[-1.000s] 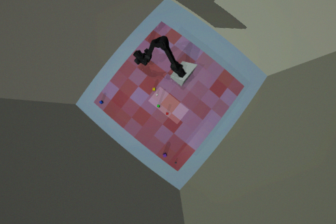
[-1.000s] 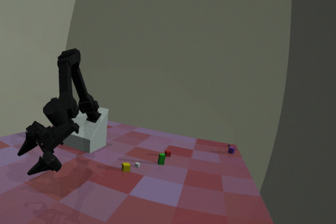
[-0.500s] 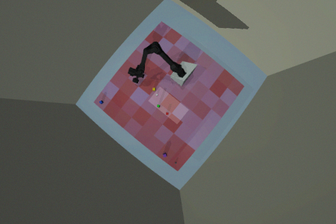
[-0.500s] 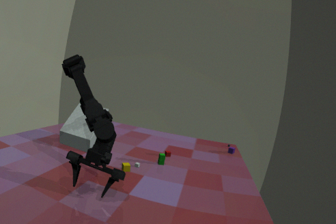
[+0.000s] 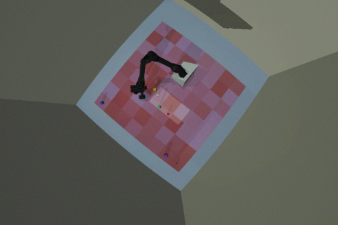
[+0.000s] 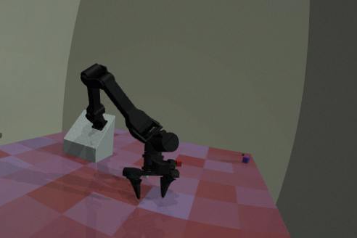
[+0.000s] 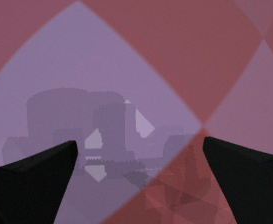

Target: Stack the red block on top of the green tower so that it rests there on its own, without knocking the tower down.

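Now: the red block 400 mm to the left of my gripper tip and 20 mm behind it. Round my gripper tip: blue cube (400 mm ahead, 260 mm to the right); then yellow cube (120 mm behind, 110 mm to the left); then small white cube (180 mm to the left, 100 mm behind, 10 mm below).
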